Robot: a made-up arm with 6 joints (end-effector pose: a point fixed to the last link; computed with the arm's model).
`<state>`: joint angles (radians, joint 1 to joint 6).
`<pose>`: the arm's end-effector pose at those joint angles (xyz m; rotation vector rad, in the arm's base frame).
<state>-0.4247 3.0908 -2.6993 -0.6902 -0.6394 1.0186</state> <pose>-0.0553 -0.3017 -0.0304 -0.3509 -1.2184 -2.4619</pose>
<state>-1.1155 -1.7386 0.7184 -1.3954 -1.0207 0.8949</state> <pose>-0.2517 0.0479 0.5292 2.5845 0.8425 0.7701</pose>
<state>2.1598 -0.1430 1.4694 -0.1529 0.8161 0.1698</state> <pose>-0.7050 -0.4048 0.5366 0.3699 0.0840 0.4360</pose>
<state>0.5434 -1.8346 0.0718 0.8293 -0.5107 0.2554</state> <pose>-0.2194 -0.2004 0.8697 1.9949 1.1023 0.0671</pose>
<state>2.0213 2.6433 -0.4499 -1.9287 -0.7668 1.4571</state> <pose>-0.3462 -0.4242 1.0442 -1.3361 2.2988 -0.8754</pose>
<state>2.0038 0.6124 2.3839 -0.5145 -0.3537 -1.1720</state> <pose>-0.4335 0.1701 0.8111 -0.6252 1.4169 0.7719</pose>
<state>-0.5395 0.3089 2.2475 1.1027 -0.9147 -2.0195</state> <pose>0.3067 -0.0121 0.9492 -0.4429 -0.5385 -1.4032</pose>
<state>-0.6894 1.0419 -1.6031 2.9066 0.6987 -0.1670</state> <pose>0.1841 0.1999 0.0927 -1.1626 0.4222 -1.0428</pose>
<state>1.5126 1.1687 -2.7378 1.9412 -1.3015 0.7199</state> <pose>-0.5632 0.0683 0.5274 1.0766 0.6620 0.5133</pose>
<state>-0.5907 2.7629 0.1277 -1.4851 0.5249 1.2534</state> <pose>0.5289 -0.0518 0.2719 1.2198 -2.0356 0.6083</pose>
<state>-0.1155 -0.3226 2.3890 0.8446 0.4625 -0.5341</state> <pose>0.2052 -0.0864 0.8157 -0.6778 1.7760 1.9136</pose>
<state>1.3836 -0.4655 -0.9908 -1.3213 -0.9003 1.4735</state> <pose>0.2440 -0.0931 0.3154 0.0937 -0.0768 1.4101</pose>
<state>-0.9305 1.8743 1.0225 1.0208 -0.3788 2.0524</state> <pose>0.4874 -0.2723 0.6990 -1.7744 0.6542 -0.3760</pose>
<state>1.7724 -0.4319 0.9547 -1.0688 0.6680 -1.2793</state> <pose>-0.4075 -0.8437 0.5196 0.8578 -0.9555 1.2230</pose>
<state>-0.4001 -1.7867 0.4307 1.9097 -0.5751 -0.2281</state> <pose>0.4533 -0.0041 0.4814 0.7119 2.7716 -0.4929</pose>
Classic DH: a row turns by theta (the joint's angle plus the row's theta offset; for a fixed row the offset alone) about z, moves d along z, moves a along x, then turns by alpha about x. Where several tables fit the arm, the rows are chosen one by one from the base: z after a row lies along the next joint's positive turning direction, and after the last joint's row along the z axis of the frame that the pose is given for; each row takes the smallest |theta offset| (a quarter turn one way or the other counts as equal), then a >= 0, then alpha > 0; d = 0 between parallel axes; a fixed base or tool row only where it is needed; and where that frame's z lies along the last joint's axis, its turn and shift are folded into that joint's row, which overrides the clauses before.
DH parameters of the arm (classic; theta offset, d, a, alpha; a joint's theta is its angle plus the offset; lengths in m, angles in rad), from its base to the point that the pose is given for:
base (fixed): -0.0006 0.3603 -0.1491 1.6612
joint 1: 0.3424 0.2201 0.2662 -1.5108
joint 2: -0.0905 0.1133 0.0069 -0.7255
joint 3: -1.2895 -0.1149 -0.0445 1.3621
joint 4: -0.5893 0.2108 0.234 1.5708
joint 5: 1.5708 -0.39 0.135 -1.5708
joint 6: 1.517 0.0821 -0.0864 -1.8262
tool (fixed): -2.1531 0.1587 0 0

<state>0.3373 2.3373 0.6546 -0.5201 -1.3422 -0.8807</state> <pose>-0.0939 0.1185 0.9520 0.8045 -1.6838 -0.8917</pose>
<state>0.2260 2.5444 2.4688 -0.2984 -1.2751 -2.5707</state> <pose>-0.3265 -0.0811 -0.0438 0.0130 -3.1015 -0.1950</pose>
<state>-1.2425 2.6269 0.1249 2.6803 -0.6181 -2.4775</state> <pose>0.0198 -0.7786 -0.3333 1.4847 1.3897 -0.9868</pose>
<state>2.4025 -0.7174 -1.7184 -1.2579 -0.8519 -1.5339</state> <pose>0.0876 0.0508 0.6870 0.5804 1.7294 0.9709</pose>
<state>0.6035 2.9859 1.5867 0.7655 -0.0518 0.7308</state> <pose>-0.4022 -0.2204 0.6438 2.5505 0.9517 1.1654</pose>
